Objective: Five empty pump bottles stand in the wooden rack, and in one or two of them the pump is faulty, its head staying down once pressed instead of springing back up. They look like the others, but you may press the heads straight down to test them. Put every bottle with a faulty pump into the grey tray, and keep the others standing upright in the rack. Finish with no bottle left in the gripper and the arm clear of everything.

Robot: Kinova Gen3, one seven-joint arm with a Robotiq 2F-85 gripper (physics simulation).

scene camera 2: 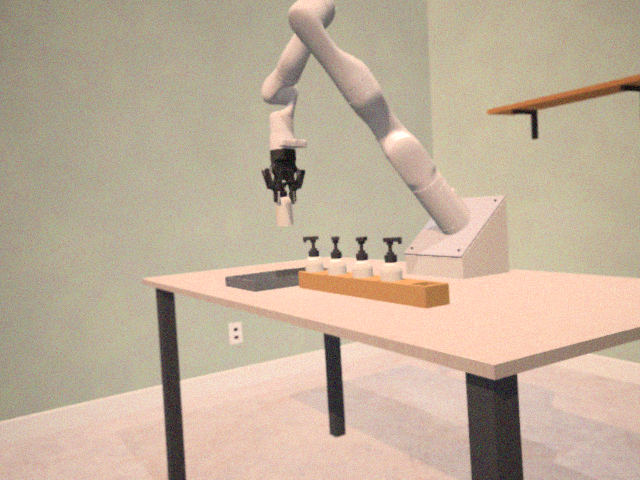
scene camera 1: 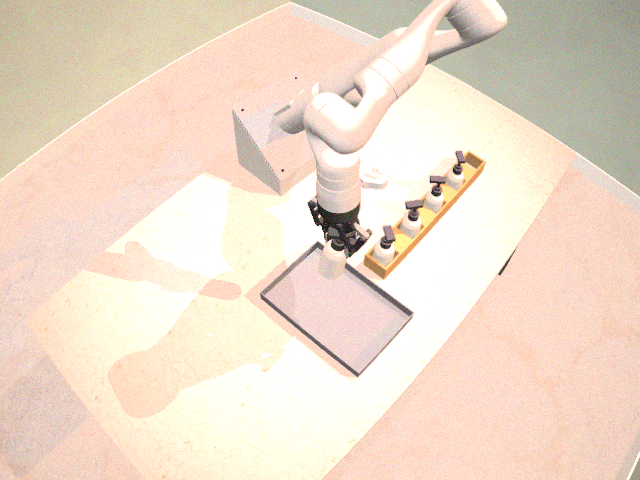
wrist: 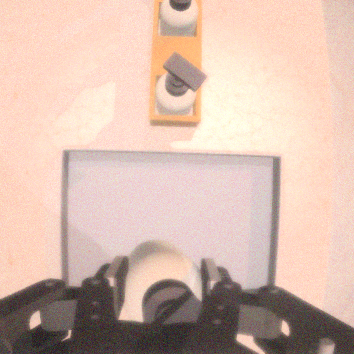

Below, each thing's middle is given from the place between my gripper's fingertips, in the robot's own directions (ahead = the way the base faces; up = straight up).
Right now my hand is 22 cm above the grey tray (scene camera 1: 351, 318), 1 cm to the left of it and 1 cm short of it.
